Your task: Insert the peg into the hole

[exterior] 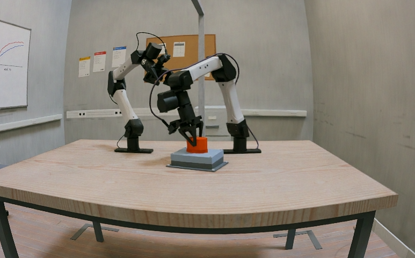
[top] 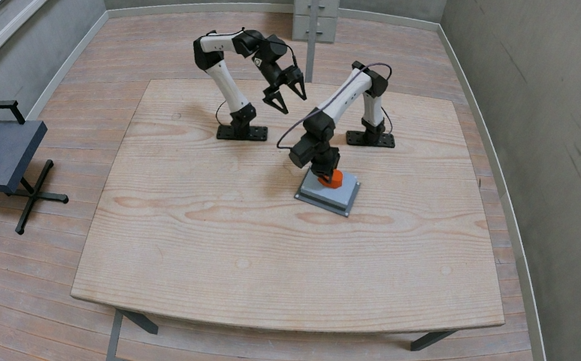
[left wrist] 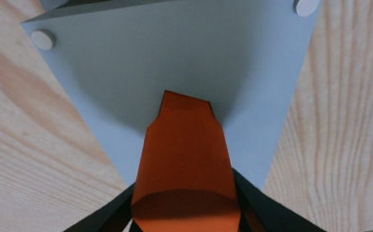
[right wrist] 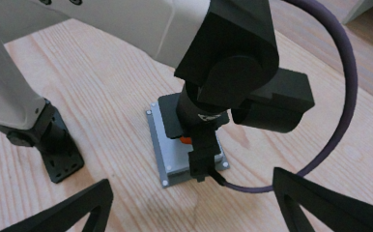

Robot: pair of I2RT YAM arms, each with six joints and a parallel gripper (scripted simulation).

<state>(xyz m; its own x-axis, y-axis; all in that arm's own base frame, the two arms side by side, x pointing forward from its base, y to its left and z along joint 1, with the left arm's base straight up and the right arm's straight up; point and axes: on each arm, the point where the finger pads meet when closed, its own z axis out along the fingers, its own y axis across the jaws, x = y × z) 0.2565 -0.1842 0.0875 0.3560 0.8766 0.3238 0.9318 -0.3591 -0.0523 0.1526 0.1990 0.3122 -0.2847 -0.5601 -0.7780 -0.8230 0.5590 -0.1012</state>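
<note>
The orange peg is 20 mm below my left hand. From my left hand the other things lie so: blue-grey plate (50 mm below).
</note>
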